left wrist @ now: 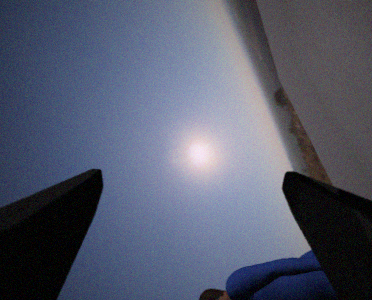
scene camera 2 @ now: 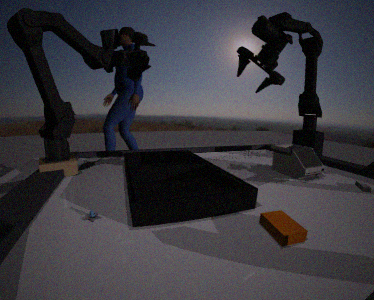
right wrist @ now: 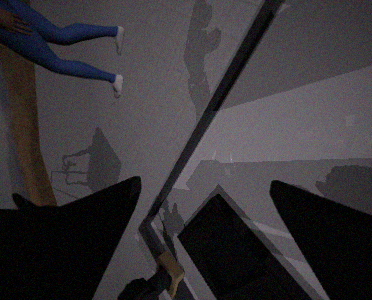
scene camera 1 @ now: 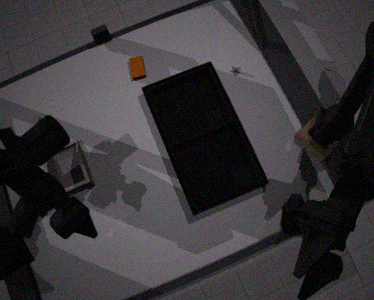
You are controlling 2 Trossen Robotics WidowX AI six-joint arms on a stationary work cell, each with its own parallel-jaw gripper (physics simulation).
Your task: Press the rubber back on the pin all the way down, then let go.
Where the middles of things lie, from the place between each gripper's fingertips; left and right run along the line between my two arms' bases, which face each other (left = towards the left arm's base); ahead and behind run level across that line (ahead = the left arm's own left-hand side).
Labels:
My left hand is 38 cm past the black tray (scene camera 1: 212,156) and 38 cm above it. Round my left hand: grey box (scene camera 2: 296,161): 42 cm behind, 37 cm to the right, 37 cm below.
Right now the grey box is 240 mm below my right hand, 200 mm behind it and 70 mm to the right of it. Round my right hand: black tray: 300 mm to the left, 250 mm below, 160 mm behind.

